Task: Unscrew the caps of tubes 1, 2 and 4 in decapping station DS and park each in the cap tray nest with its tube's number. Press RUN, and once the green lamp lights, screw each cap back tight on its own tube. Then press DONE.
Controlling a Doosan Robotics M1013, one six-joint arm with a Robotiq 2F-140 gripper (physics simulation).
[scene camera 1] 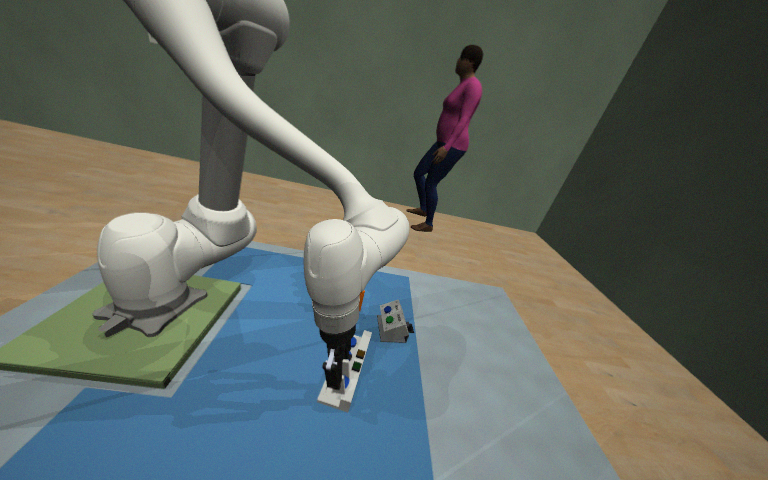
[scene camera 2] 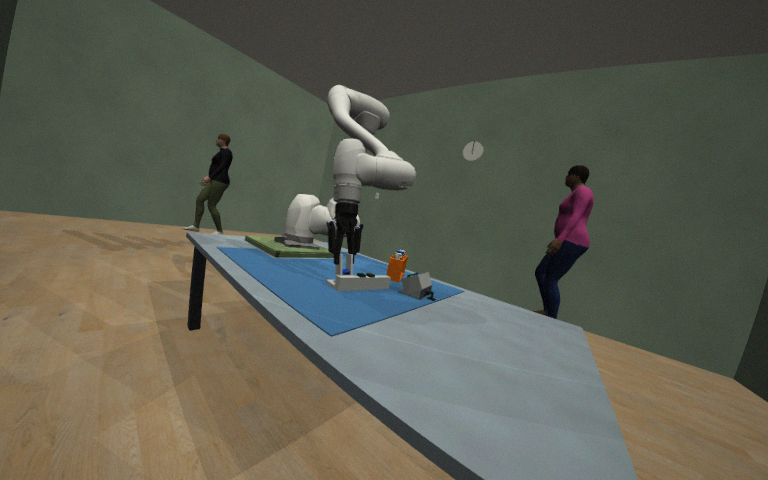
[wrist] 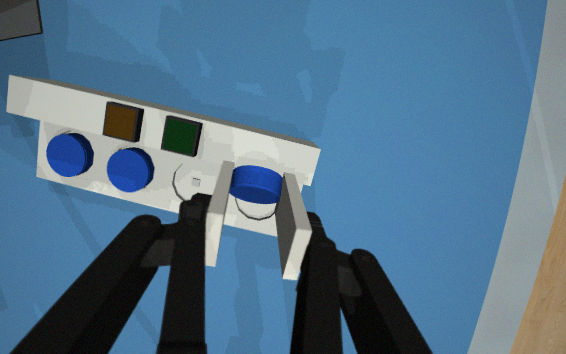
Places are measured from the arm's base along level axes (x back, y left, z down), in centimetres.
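Where they show: gripper, fingertip midpoint: (scene camera 1: 341,384) (scene camera 2: 344,274) (wrist: 255,187); arm's base, origin of the base link: (scene camera 1: 156,304) (scene camera 2: 297,244).
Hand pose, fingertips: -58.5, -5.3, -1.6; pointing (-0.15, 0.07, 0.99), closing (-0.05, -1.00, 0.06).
Note:
Things, the pixels of their top centre, and the offset from my fingertips, as dx, dy, dz. "spot": a spot on its surface instead.
- blue screw cap, middle of its top: (wrist: 254,193) -0.3, +0.0, -2.4
- round end nest, surface spot: (wrist: 255,211) spot: +3.0, -0.5, +3.7
- white cap tray, middle of its top: (wrist: 143,171) (scene camera 1: 349,356) (scene camera 2: 361,271) +0.6, +7.4, -1.1
- neighbouring nest, surface spot: (wrist: 177,182) spot: +2.3, +6.3, +3.6
- orange decapping station, middle of its top: (scene camera 1: 346,271) (scene camera 2: 400,255) +12.5, +36.8, -6.1
- grey button box, middle of its top: (scene camera 1: 396,311) (scene camera 2: 419,271) -9.0, +26.8, -4.2
- blue button, middle of its top: (scene camera 1: 388,307) -6.1, +28.2, -3.2
- green button, middle of its top: (scene camera 1: 390,317) -7.6, +24.0, -3.2
- brown square, surface spot: (wrist: 121,121) spot: -2.3, +9.3, -1.1
- green square, surface spot: (wrist: 180,135) spot: -2.3, +5.4, -1.1
My gripper (wrist: 255,187) (scene camera 1: 335,381) (scene camera 2: 345,266) is shut on a blue screw cap (wrist: 256,183) and points straight down. The cap hangs just above the round end nest (wrist: 255,211) of the white cap tray (wrist: 297,154) (scene camera 1: 346,404) (scene camera 2: 365,283). The neighbouring nest (wrist: 177,182) is empty. Another blue cap (wrist: 130,174) (scene camera 1: 354,341) sits in the nest beyond it. The orange decapping station (scene camera 2: 396,268) (scene camera 1: 361,300) stands behind the tray, mostly hidden by the wrist in scene camera 1. The grey button box (scene camera 1: 393,326) (scene camera 2: 416,285) carries a blue button (scene camera 1: 388,309) and a green button (scene camera 1: 390,319).
The tray has a brown square (wrist: 121,121) and a green square (wrist: 180,135) along its far edge. The arm's base stands on a green plate (scene camera 1: 187,329). A woman in pink (scene camera 1: 455,129) (scene camera 2: 570,224) and a person in black (scene camera 2: 215,181) stand beyond the table.

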